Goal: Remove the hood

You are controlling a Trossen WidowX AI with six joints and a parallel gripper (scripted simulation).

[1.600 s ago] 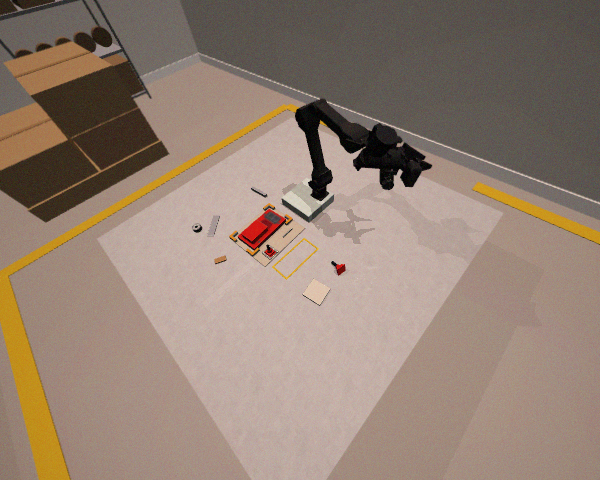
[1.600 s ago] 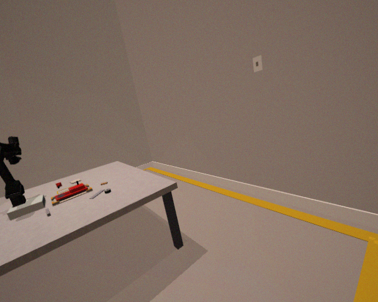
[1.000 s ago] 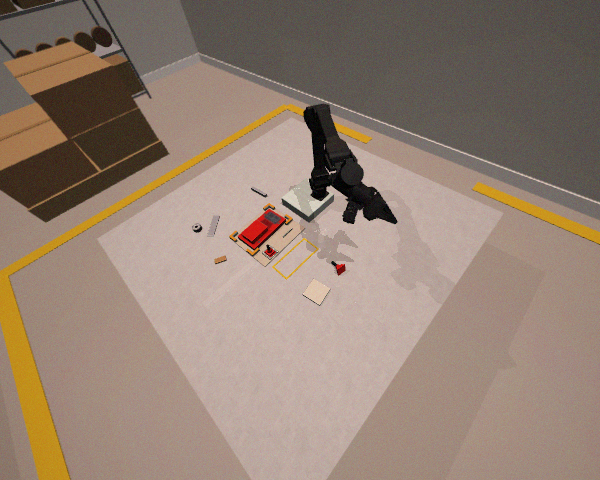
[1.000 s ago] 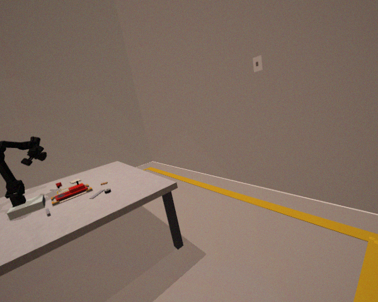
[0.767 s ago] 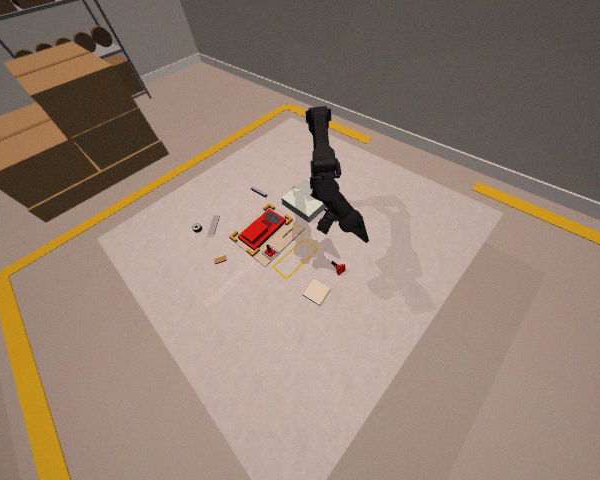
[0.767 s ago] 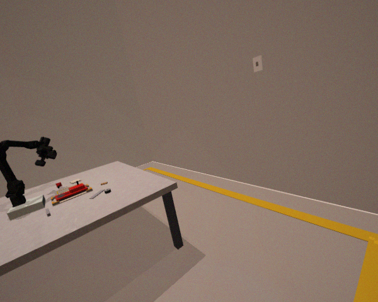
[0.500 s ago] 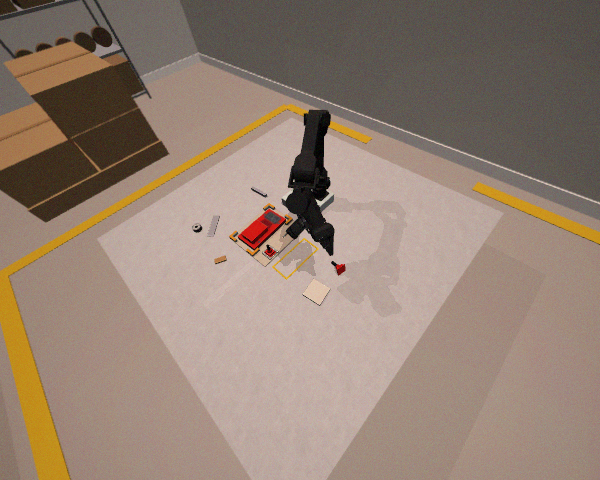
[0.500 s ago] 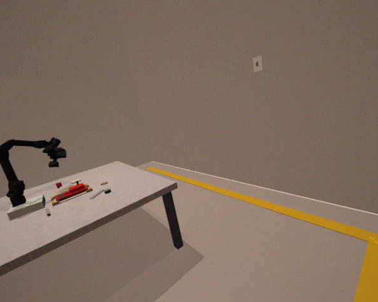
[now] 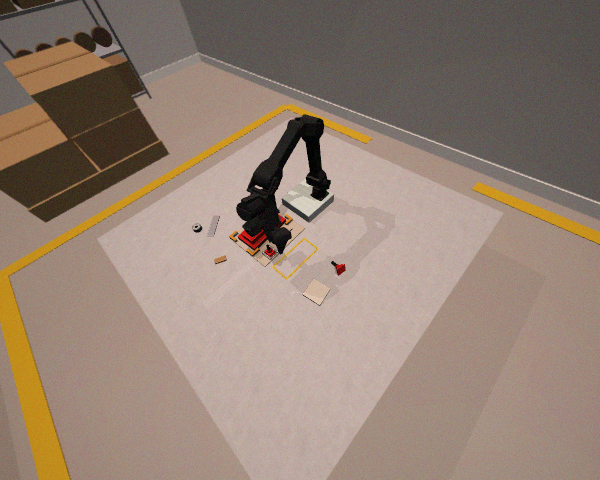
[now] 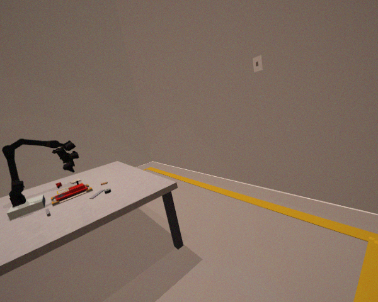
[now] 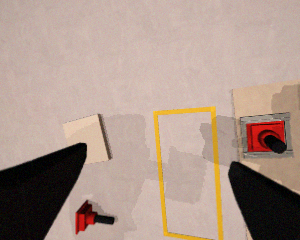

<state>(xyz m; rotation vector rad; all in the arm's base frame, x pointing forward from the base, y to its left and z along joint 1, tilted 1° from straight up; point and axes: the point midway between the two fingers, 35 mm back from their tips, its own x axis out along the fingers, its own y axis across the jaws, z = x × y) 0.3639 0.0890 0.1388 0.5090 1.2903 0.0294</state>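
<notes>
My gripper tip is now 4 cm past the red hood, 19 cm to the left of it and 11 cm above it. Also, from my gripper tip: tan block: 14 cm ahead, 23 cm to the right, 14 cm below; then beige tile: 1 cm behind, 18 cm to the left, 14 cm below; then grey strip: 4 cm ahead, 40 cm to the right, 15 cm below.
</notes>
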